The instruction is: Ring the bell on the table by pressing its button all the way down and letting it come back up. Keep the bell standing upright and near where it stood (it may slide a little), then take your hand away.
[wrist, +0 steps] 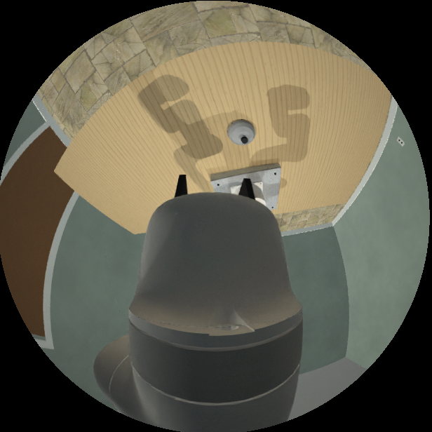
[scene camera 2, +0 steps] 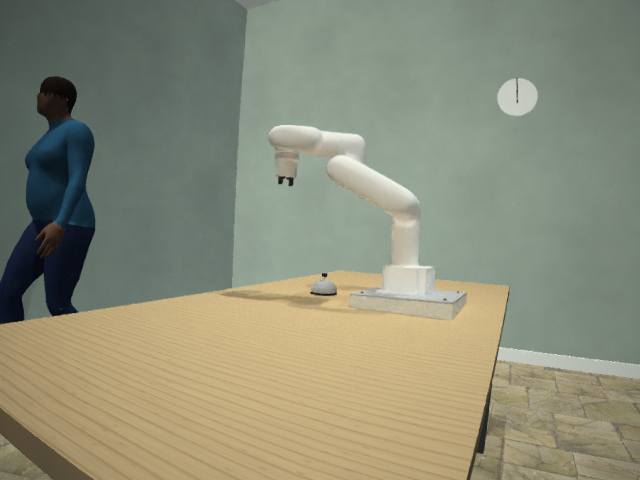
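Where they show: hand, tool point: (scene camera 2: 285, 182); arm's base, link origin: (scene camera 2: 403, 292).
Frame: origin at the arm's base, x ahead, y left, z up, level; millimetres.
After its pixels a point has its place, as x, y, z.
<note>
A silver domed bell (scene camera 2: 323, 287) @(249, 27, -10) (wrist: 240, 131) with a black button (scene camera 2: 324, 274) @(262, 1, 27) (wrist: 244, 140) on top stands upright on the wooden table (scene camera 2: 258, 372) @(-7, 654, -36) (wrist: 345, 100), close to the robot's base. My gripper (scene camera 2: 285, 181) @(393, 51, 319) (wrist: 215, 184) points down, high above the table and well above the bell's height. In the scene view it is to the left of the bell. Its two black fingers stand apart with nothing between them, and they do not touch the bell.
The robot's base plate (scene camera 2: 408, 304) @(-56, 127, -9) (wrist: 270, 176) is bolted on the table beside the bell. Shadows of the arm lie around the bell. A person (scene camera 2: 62, 170) in a blue top stands beyond the table at the left. A round clock (scene camera 2: 509, 98) hangs on the wall.
</note>
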